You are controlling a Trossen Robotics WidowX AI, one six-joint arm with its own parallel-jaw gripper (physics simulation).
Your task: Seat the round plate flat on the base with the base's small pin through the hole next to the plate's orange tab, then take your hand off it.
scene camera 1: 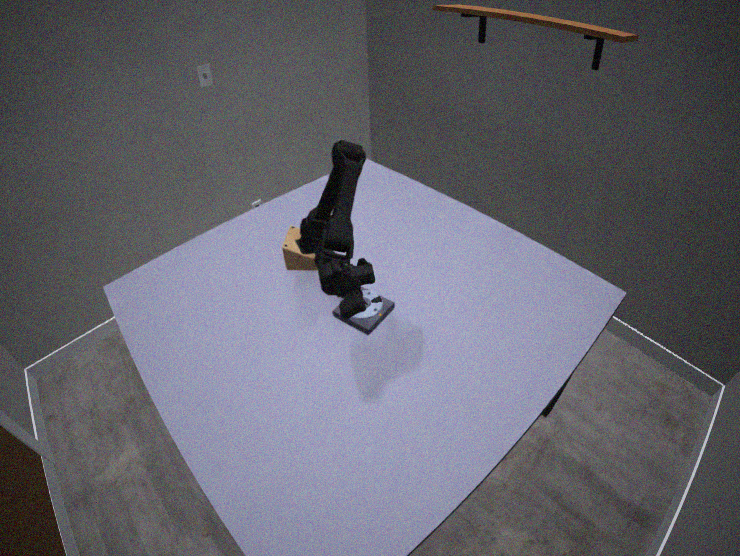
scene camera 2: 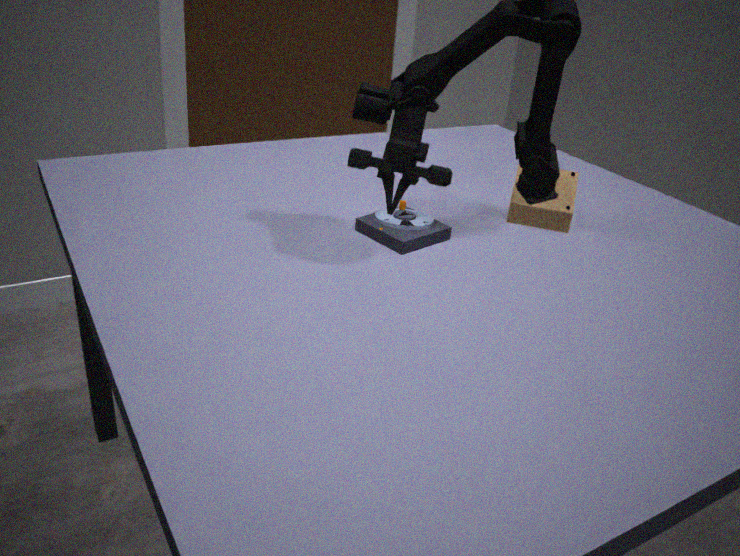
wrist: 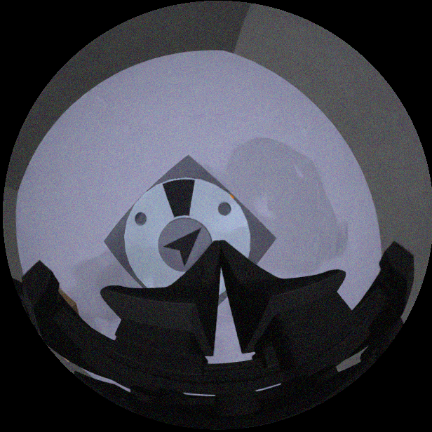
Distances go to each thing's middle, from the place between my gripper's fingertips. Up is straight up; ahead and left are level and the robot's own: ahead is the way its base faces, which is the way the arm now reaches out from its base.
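My gripper: 2 cm beyond the round pale plate (scene camera 2: 422, 221), 1 cm right of it. Dark square base (scene camera 2: 402, 241), from my hand: 1 cm to the left, 2 cm behind, 2 cm below.
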